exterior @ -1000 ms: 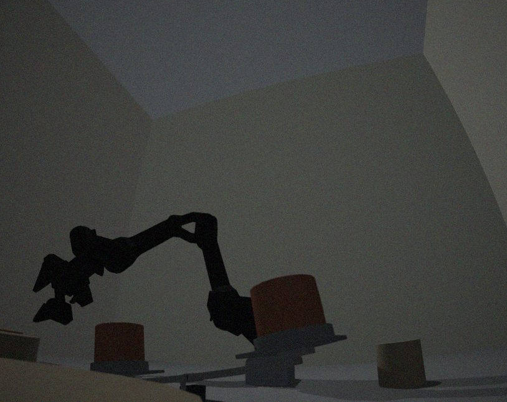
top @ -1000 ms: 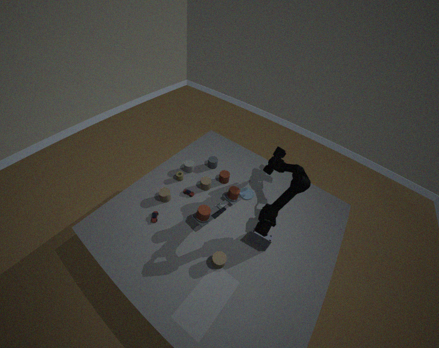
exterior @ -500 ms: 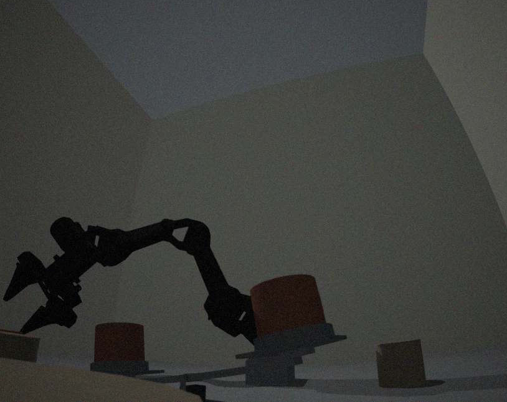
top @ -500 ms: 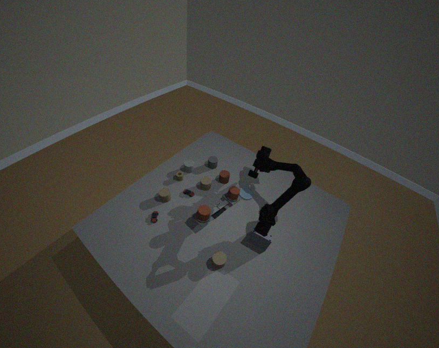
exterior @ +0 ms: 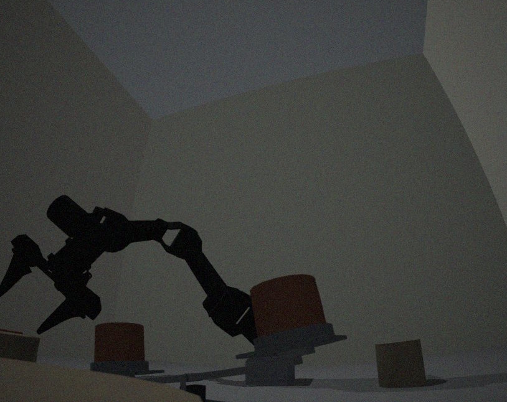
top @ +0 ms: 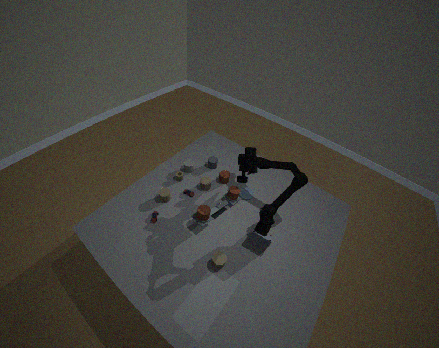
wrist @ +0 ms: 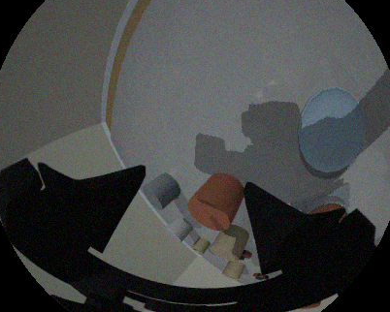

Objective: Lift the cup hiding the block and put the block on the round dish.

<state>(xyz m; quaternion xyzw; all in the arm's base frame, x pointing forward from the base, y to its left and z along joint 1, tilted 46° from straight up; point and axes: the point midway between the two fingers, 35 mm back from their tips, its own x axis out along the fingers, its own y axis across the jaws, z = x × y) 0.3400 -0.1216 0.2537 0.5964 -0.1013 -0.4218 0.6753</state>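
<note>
Right now my gripper tip is 160 mm to the right of the grey block, 90 mm past it and 50 mm above it. Also, from my gripper tip: pale blue round dish 130 mm behind, 90 mm below, 50 mm to the left.
</note>
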